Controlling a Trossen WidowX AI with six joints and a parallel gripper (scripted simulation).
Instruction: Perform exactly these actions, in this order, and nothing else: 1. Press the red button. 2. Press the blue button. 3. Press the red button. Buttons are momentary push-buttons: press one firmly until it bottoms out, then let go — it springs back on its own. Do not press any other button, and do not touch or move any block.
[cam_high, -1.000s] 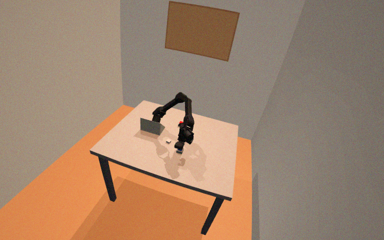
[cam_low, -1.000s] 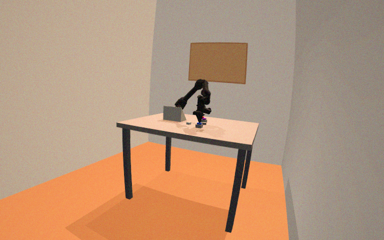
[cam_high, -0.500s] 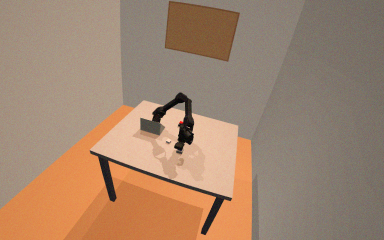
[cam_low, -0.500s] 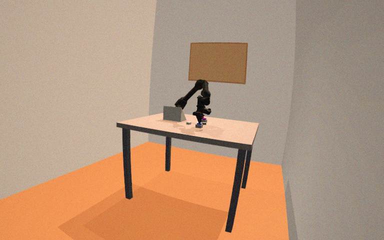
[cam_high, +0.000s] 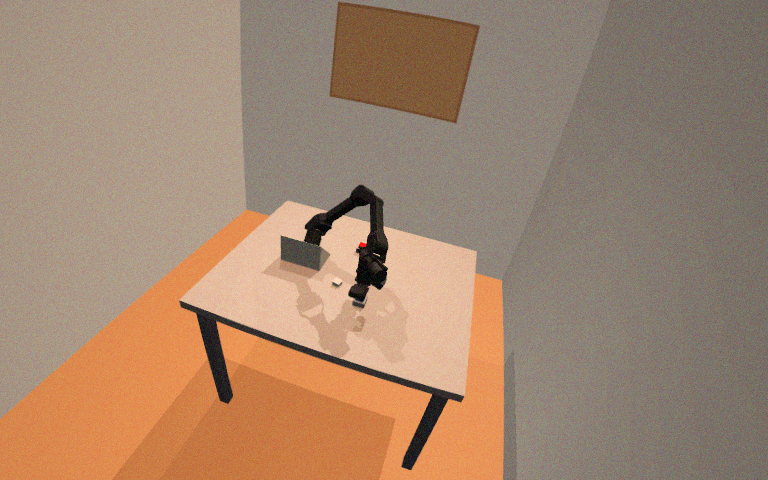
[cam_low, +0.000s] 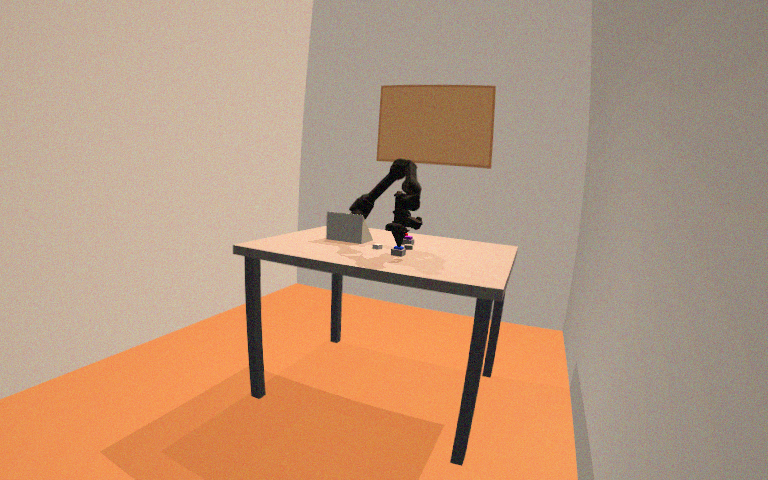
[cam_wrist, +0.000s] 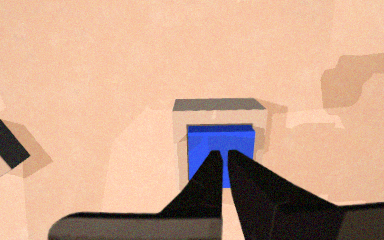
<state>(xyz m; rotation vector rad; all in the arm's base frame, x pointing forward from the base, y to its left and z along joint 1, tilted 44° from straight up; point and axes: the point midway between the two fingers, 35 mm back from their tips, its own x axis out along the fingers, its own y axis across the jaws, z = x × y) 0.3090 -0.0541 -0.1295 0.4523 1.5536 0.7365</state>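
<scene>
Now: the blue button 1 cm below my gripper tip. From my gripper tip the other things lie so: purple button (8 cm behind, 25 cm to the left); red button (14 cm behind, 33 cm to the left).
</scene>
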